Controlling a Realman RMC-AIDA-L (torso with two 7-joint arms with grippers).
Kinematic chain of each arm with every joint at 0, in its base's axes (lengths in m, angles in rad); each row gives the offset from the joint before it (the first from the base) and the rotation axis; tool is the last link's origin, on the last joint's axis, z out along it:
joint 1: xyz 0 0 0.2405 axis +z
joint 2: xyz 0 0 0 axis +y
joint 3: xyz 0 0 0.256 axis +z
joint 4: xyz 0 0 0 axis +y
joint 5: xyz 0 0 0.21 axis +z
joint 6: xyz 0 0 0 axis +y
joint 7: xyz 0 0 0.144 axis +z
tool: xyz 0 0 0
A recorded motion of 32 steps. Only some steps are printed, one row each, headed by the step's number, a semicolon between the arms.
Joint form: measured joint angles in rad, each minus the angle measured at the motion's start. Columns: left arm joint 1, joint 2, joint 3, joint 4, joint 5, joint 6, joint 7; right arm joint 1, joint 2, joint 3, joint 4, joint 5, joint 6, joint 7.
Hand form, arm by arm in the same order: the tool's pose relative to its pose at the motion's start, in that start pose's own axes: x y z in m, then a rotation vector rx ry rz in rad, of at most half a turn. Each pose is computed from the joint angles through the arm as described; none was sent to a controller.
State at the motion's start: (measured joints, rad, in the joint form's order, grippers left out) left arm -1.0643 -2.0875 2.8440 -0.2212 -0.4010 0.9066 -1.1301; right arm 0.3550 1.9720 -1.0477 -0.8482 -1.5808 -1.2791 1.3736
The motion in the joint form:
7: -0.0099 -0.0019 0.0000 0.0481 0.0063 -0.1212 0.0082; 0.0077 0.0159 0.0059 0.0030 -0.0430 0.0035 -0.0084
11: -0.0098 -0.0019 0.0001 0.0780 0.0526 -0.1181 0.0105; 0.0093 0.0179 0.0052 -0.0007 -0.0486 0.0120 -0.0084
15: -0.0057 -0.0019 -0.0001 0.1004 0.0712 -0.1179 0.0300; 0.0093 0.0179 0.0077 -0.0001 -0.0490 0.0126 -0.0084
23: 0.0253 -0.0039 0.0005 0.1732 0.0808 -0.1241 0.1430; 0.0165 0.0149 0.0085 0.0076 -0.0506 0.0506 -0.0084
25: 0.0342 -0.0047 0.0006 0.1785 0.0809 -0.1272 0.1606; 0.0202 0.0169 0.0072 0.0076 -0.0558 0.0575 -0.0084
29: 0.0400 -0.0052 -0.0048 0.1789 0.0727 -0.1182 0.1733; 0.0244 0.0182 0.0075 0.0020 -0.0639 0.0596 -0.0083
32: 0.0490 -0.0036 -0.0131 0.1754 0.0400 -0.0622 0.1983; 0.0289 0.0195 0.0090 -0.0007 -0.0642 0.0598 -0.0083
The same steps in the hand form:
7: -0.0040 -0.0001 0.0092 0.0561 -0.0439 0.0052; 0.0046 0.0041 0.0060 -0.0115 0.0265 -0.0122
11: -0.0080 0.0109 0.0135 0.0101 -0.0678 0.0308; 0.0043 0.0034 0.0071 -0.0063 0.0309 -0.0175
15: -0.0113 0.0180 0.0157 -0.0163 -0.0772 0.0538; 0.0044 0.0029 0.0067 -0.0037 0.0304 -0.0165
23: -0.0249 0.0380 0.0194 -0.0768 -0.0809 0.1289; 0.0048 -0.0034 0.0076 0.0310 0.0398 -0.0175
25: -0.0288 0.0390 0.0185 -0.0772 -0.0845 0.1379; 0.0046 -0.0037 0.0094 0.0329 0.0438 -0.0210
29: -0.0296 0.0395 0.0176 -0.0787 -0.0742 0.1352; 0.0029 -0.0040 0.0108 0.0316 0.0473 -0.0311
32: -0.0257 0.0421 0.0150 -0.1019 -0.0246 0.1231; 0.0006 -0.0043 0.0122 0.0305 0.0433 -0.0359

